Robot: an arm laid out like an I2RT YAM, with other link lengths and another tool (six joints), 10 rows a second.
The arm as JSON. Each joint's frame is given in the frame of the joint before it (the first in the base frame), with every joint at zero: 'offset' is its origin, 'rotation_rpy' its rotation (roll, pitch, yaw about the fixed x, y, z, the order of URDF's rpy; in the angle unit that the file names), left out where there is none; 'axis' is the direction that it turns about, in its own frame. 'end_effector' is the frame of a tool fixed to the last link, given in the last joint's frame.
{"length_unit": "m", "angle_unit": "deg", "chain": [
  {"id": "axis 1", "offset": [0.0, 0.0, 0.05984], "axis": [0.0, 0.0, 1.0]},
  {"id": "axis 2", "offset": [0.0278, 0.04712, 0.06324], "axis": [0.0, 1.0, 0.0]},
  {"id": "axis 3", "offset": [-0.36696, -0.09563, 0.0], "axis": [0.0, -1.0, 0.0]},
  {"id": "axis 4", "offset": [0.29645, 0.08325, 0.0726], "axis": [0.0, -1.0, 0.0]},
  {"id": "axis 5", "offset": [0.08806, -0.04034, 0.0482], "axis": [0.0, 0.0, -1.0]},
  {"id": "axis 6", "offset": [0.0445, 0.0, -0.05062], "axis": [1.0, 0.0, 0.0]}
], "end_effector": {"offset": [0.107, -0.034, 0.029], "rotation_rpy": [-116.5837, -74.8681, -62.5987]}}
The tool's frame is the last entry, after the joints.
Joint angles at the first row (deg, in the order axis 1, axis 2, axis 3, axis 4, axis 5, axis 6):
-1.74, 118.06, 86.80, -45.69, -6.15, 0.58
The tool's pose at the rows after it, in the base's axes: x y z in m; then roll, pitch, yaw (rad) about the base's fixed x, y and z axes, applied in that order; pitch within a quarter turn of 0, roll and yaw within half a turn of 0:
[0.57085 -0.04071 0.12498 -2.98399 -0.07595 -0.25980]
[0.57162 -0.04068 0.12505 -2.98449 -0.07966 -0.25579]
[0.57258 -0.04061 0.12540 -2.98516 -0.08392 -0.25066]
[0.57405 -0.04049 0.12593 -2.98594 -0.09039 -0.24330]
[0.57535 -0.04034 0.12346 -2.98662 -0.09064 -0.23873]
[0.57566 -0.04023 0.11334 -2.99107 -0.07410 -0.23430]
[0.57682 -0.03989 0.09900 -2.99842 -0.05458 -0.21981]
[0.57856 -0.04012 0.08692 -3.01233 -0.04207 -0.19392]
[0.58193 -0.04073 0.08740 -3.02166 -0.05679 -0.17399]
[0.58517 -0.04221 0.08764 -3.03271 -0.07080 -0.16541]
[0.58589 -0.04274 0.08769 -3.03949 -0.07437 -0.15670]
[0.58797 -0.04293 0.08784 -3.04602 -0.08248 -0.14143]
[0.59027 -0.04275 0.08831 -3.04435 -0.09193 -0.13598]
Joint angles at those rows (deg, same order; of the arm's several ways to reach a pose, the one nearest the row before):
-1.74, 118.06, 86.81, -45.69, -6.17, 0.56
-1.74, 118.06, 86.76, -45.47, -6.15, 0.32
-1.74, 118.06, 86.76, -45.28, -6.13, 0.01
-1.74, 118.06, 86.76, -44.97, -6.11, -0.43
-1.74, 118.37, 86.76, -44.69, -6.13, -0.69
-1.74, 119.44, 86.76, -44.62, -6.13, -0.93
-1.74, 120.99, 86.76, -44.34, -6.11, -1.76
-1.74, 122.37, 86.83, -44.03, -5.74, -3.31
-1.74, 122.43, 86.81, -43.31, -5.30, -4.53
-1.74, 122.54, 86.80, -42.54, -4.67, -5.13
-1.74, 122.56, 86.78, -42.39, -4.36, -5.67
-1.74, 122.63, 86.78, -41.98, -4.12, -6.59
-1.76, 122.65, 86.76, -41.41, -4.23, -6.92

